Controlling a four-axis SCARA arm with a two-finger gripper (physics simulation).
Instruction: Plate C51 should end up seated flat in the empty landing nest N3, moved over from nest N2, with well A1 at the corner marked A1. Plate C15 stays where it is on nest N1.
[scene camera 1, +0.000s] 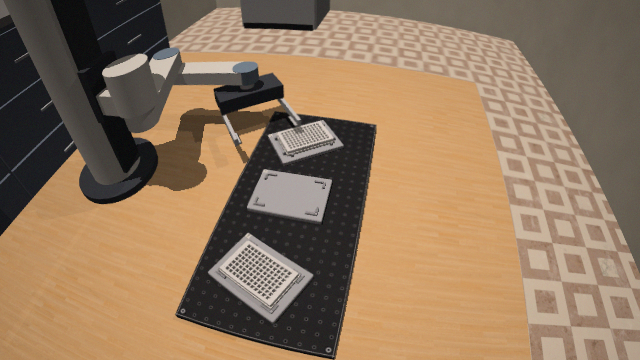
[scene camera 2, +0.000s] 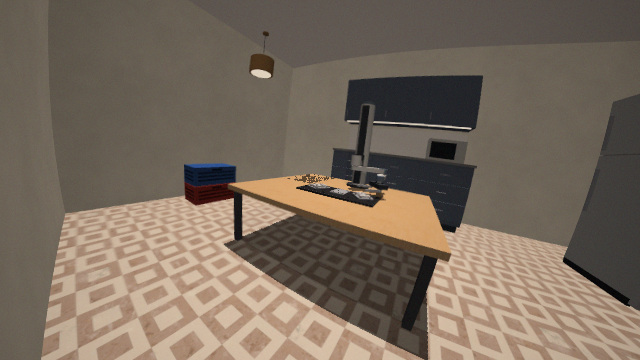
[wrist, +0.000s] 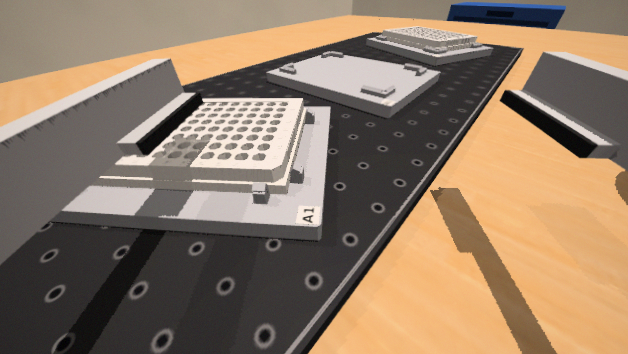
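My gripper (scene camera 1: 268, 131) (wrist: 347, 77) is open and empty beside plate C15. In the wrist view its left finger overlaps the plate's edge; its shadow falls on the wells. White plate C15 (scene camera 1: 306, 136) (wrist: 240, 125) sits on grey nest N1 (scene camera 1: 327, 147) (wrist: 320, 160), whose A1 mark shows. The middle nest N3 (scene camera 1: 289, 196) (wrist: 350, 75) is empty, with four corner brackets. White plate C51 (scene camera 1: 259, 272) (wrist: 430, 35) sits on nest N2 (scene camera 1: 290, 296) (wrist: 410, 52), farthest from the gripper. The plate labels are not readable.
The nests stand in a row on a black perforated board (scene camera 1: 340, 240) (scene camera 2: 327, 194) (wrist: 270, 295) on the wooden table (scene camera 1: 425, 225) (scene camera 2: 400, 220). The arm's column (scene camera 1: 65, 90) (scene camera 2: 366, 135) stands beside the board. The stacked blue crate (scene camera 2: 210, 175) (wrist: 505, 15) is beyond the table.
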